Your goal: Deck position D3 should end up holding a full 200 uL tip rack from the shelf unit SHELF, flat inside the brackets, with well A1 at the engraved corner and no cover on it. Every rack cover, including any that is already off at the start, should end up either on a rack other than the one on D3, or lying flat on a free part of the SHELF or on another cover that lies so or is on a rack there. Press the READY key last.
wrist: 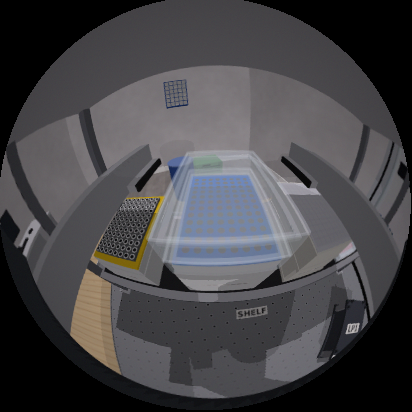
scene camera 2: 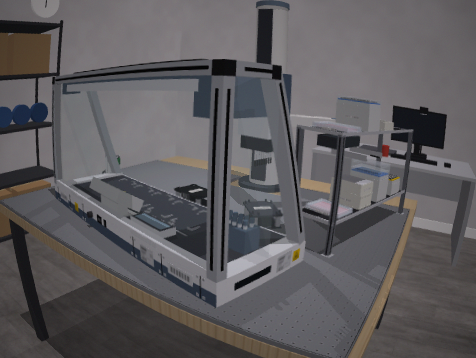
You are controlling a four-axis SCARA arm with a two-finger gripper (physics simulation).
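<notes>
My gripper (wrist: 222,146) is open and empty, its fingers apart on either side of a clear cover (wrist: 227,239) (scene camera 2: 370,164). The cover lies over a blue-topped tip rack (wrist: 222,272) (scene camera 2: 370,181) on the lower level of the SHELF (wrist: 207,297) (scene camera 2: 336,200). Nested clear outlines show around the rack top; I cannot tell for certain whether a second cover lies beneath. A yellow-edged, uncovered rack (wrist: 129,230) (scene camera 2: 394,180) stands to its left in the wrist view. The deck (scene camera 2: 187,215) is behind clear panels; D3 and the READY key cannot be made out.
A pale grey box-like item (wrist: 320,220) (scene camera 2: 356,194) stands right of the blue rack in the wrist view. Shelf posts and front rail frame the bay. A white box with a blue top (scene camera 2: 357,114) stands on the upper level. The LP1 label (wrist: 352,328) is at lower right.
</notes>
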